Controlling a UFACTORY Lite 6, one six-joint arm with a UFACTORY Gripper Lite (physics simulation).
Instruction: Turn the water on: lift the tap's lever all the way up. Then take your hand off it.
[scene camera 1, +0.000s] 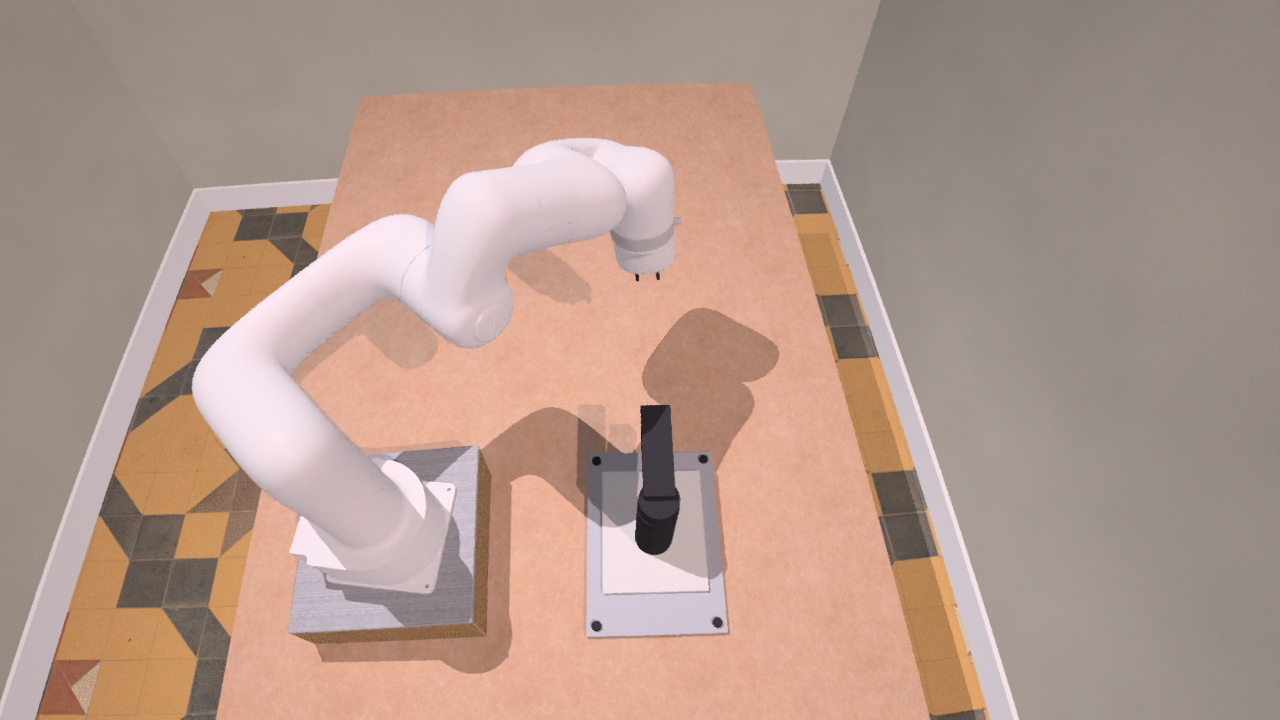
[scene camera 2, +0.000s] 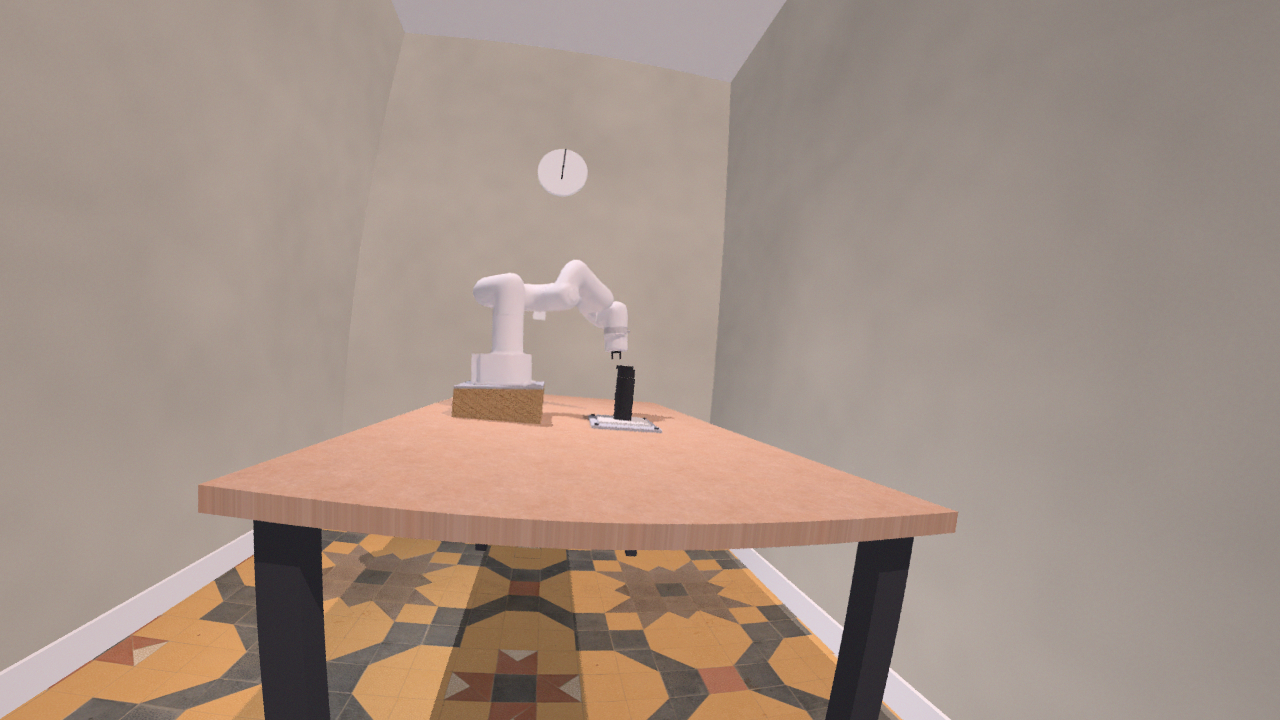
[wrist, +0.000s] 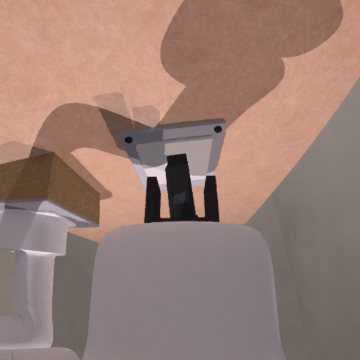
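Where they show: hand, tool point: (scene camera 1: 647, 270) (scene camera 2: 616, 356); arm's base, link origin: (scene camera 1: 395, 533) (scene camera 2: 507, 383).
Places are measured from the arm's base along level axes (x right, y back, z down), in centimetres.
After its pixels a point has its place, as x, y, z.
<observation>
A black tap (scene camera 1: 655, 532) @[-2.7, -30.2, -2.0] (scene camera 2: 623, 394) @[-2.7, -30.0, 0.3] (wrist: 179, 185) stands upright on a grey mounting plate (scene camera 1: 657, 614) @[4.4, -31.5, 7.6] (wrist: 200, 128). A flat black bar (scene camera 1: 657, 447) @[-10.9, -29.6, -7.2] reaches from its top towards the far side of the table in scene camera 1; I cannot tell how much of it is lever or spout, or the lever's exact tilt. My gripper (scene camera 1: 648, 277) @[-34.1, -26.4, -10.4] (scene camera 2: 615, 355) @[-34.1, -26.4, -10.4] (wrist: 182, 180) is shut and empty, pointing down, apart from the tap. It is beyond the bar's far end in scene camera 1. The tap shows behind the gap between the fingertips in the wrist view.
The arm's base stands on a block (scene camera 1: 478, 546) @[0.0, -9.7, 1.6] (scene camera 2: 497, 404) @[10.7, -0.9, 4.6] (wrist: 60, 187) left of the tap in scene camera 1. The arm's links arch over the table (scene camera 1: 537, 385) @[-26.4, -11.5, 8.4] (scene camera 2: 572, 474) @[56.0, -24.7, 8.4]. Walls rise beyond the table, and a round clock (scene camera 2: 562, 171) hangs on the back wall.
</observation>
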